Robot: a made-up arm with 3 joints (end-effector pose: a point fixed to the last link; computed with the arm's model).
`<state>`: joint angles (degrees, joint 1 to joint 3).
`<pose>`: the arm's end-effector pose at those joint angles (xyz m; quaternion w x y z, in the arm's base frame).
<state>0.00 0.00 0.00</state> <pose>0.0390 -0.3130 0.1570 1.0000 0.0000 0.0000 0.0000</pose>
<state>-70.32 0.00 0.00</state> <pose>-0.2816 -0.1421 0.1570 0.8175 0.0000 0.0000 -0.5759</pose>
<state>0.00 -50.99 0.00</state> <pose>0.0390 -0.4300 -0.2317 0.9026 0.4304 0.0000 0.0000</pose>
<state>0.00 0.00 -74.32</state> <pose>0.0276 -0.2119 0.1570 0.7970 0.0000 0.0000 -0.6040</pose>
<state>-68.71 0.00 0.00</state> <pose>-0.2775 -0.1500 0.1570 0.8256 0.0000 0.0000 -0.5643</pose>
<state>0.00 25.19 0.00</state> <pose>0.0390 -0.1449 0.2754 0.9759 -0.2181 0.0000 0.0000</pose>
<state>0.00 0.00 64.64</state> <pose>0.1263 -0.3350 0.1570 0.8451 0.0000 0.0000 0.5346</pose>
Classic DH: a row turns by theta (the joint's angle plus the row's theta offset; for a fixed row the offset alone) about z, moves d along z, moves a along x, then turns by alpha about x. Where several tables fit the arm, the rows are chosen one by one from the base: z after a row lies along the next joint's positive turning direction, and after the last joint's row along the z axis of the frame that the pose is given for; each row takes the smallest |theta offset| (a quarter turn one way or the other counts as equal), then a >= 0, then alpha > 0; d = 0 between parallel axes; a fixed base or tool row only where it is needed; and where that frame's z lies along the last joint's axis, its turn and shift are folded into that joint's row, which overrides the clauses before.
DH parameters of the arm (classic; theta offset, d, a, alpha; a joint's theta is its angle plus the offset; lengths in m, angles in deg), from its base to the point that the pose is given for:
joint 1: 90 -0.16 0.036 -90
joint 2: 0 -0.1 -0.291 90
joint 3: -46.44 0 -0.0842 0
tool (fixed): -43.56 0.317 0 0

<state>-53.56 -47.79 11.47</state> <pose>-0.3238 -0.3034 -0.2137 0.8533 0.3416 -0.2177 -0.3283</pose>
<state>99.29 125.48 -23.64</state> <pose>-0.4768 -0.0569 -0.0837 0.3618 -0.4246 -0.7810 0.2809</pose>
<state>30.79 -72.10 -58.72</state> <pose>0.1944 -0.2896 -0.3185 0.7846 0.4179 0.4143 -0.1951</pose>
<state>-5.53 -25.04 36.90</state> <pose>0.0435 -0.4433 -0.0311 0.9399 0.2021 -0.0784 0.2639</pose>
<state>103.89 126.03 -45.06</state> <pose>-0.4525 -0.0956 -0.1129 0.3953 -0.2385 -0.8586 0.2229</pose>
